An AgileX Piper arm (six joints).
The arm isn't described. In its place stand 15 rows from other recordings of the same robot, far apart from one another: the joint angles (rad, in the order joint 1, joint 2, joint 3, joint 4, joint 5, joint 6), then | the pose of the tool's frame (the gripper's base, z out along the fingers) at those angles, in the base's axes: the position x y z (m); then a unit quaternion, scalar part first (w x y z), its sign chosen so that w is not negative.
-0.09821, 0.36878, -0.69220, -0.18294, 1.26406, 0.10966 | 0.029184 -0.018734 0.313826 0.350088 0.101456 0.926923 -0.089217
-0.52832, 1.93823, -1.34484, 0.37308, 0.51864, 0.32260 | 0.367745 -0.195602 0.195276 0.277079 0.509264 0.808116 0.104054
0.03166, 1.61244, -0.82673, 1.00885, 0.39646, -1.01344 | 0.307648 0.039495 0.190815 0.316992 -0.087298 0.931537 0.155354
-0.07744, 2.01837, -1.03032, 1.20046, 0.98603, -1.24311 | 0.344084 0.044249 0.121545 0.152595 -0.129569 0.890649 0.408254
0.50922, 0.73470, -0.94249, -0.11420, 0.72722, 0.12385 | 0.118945 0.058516 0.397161 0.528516 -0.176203 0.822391 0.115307
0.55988, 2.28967, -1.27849, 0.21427, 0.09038, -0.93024 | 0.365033 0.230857 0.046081 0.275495 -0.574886 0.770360 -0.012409
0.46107, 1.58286, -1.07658, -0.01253, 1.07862, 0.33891 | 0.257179 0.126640 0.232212 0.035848 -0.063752 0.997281 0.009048
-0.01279, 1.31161, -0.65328, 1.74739, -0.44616, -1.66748 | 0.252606 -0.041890 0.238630 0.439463 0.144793 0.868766 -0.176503
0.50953, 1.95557, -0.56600, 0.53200, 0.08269, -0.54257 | 0.214026 0.123953 0.045160 0.090221 -0.258536 0.960753 0.044429
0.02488, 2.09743, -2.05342, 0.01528, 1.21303, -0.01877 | 0.460236 0.012756 0.296746 0.199110 -0.020189 0.979735 0.008154
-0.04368, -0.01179, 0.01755, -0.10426, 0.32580, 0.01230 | 0.053393 -0.005368 0.178737 0.614062 -0.006598 0.787437 -0.053175
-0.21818, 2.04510, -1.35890, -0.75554, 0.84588, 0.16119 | 0.384996 -0.133199 0.158400 0.050169 -0.047743 0.953757 -0.292493
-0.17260, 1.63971, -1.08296, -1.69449, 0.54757, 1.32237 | 0.349987 -0.108738 0.278274 0.451035 0.059713 0.812992 -0.363380
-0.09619, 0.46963, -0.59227, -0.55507, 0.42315, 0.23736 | 0.091761 -0.028638 0.345196 0.619527 0.002168 0.758744 -0.201221
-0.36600, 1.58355, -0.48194, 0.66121, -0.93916, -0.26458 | 0.236826 -0.139066 0.188553 0.592332 0.353431 0.676453 -0.258150
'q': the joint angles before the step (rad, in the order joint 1, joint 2, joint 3, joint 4, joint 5, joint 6). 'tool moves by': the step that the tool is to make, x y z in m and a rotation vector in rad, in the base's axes. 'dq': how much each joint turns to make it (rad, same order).
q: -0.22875, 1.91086, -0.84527, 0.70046, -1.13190, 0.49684
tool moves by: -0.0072, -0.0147, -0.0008, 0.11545, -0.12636, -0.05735
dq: -0.03956, -0.00010, 0.00002, 0.02729, 0.00011, 0.15865
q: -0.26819, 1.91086, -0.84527, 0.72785, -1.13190, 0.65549
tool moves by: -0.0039, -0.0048, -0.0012, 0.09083, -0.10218, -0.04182
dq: -0.00858, 0.00016, 0.00000, 0.04186, -0.00200, 0.11782
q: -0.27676, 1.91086, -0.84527, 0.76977, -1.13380, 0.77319
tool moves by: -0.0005, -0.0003, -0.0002, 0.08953, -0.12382, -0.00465
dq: 0.00007, -0.00022, 0.00013, 0.00768, 0.00004, 0.14940
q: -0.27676, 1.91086, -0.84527, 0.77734, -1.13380, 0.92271
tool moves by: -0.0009, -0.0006, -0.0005, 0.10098, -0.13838, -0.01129
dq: 0.00018, 0.00009, -0.00009, 0.01518, -0.00006, 0.16471
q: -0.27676, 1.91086, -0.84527, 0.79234, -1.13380, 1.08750
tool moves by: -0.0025, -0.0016, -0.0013, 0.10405, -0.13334, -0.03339
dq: 0.00011, -0.00007, -0.00005, 0.03992, 0.00003, 0.15163
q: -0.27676, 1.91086, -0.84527, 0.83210, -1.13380, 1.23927
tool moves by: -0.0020, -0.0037, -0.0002, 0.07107, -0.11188, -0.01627
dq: -0.01078, 0.00015, -0.00003, 0.00479, -0.00012, 0.13064
